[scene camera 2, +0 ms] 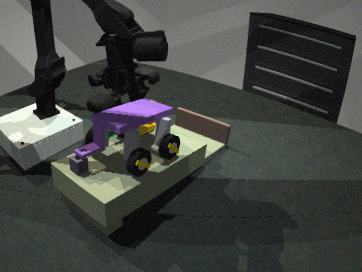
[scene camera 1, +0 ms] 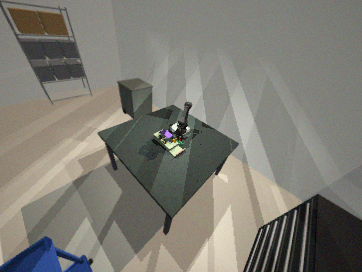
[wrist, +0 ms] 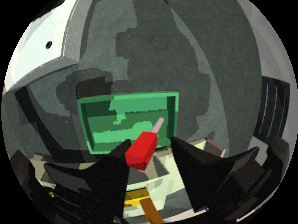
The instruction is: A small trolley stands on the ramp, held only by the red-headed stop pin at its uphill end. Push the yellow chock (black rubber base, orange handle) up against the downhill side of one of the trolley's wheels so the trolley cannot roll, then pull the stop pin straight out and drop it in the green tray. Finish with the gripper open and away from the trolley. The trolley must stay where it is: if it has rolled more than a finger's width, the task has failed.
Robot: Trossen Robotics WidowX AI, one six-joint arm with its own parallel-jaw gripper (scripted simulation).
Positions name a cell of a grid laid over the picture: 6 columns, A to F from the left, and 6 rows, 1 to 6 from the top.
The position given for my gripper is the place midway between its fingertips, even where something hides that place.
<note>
I see my gripper (scene camera 2: C3), a stop pin (wrist: C5), a trolley (scene camera 2: C3), an end board (scene camera 2: D3) and a ramp (scene camera 2: B5).
My gripper also shows in the wrist view (wrist: D4). The ramp also shows in the wrist view (wrist: D5). Scene camera 2 misses the stop pin, which is hidden by the trolley.
</note>
